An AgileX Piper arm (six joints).
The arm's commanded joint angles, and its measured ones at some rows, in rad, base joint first. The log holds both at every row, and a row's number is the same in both.
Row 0, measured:
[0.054 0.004 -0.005 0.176 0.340 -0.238]
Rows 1 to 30, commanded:
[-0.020 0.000 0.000 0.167 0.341 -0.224]
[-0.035 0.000 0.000 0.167 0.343 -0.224]
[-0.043 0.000 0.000 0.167 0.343 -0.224]
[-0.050 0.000 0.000 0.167 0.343 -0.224]
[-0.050 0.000 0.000 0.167 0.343 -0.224]
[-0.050 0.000 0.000 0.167 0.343 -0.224]
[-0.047 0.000 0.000 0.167 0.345 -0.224]
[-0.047 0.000 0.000 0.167 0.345 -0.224]
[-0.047 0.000 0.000 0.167 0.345 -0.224]
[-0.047 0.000 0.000 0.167 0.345 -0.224]
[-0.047 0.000 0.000 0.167 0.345 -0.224]
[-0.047 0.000 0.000 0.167 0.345 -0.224]
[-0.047 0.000 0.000 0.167 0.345 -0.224]
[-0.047 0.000 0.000 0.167 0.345 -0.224]
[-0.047 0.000 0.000 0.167 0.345 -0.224]
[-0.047 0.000 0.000 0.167 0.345 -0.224]
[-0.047 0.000 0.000 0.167 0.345 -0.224]
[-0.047 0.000 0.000 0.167 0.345 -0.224]
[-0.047 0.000 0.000 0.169 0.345 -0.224]
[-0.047 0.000 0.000 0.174 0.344 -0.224]
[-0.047 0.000 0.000 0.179 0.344 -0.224]
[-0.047 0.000 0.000 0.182 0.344 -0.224]
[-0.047 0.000 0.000 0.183 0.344 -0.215]
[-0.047 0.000 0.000 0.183 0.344 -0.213]
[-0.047 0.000 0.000 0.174 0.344 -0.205]
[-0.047 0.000 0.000 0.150 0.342 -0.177]
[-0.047 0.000 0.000 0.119 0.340 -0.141]
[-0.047 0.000 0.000 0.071 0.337 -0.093]
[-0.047 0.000 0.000 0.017 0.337 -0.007]
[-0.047 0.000 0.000 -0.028 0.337 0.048]
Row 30, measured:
[-0.043 0.004 -0.005 0.119 0.347 -0.137]
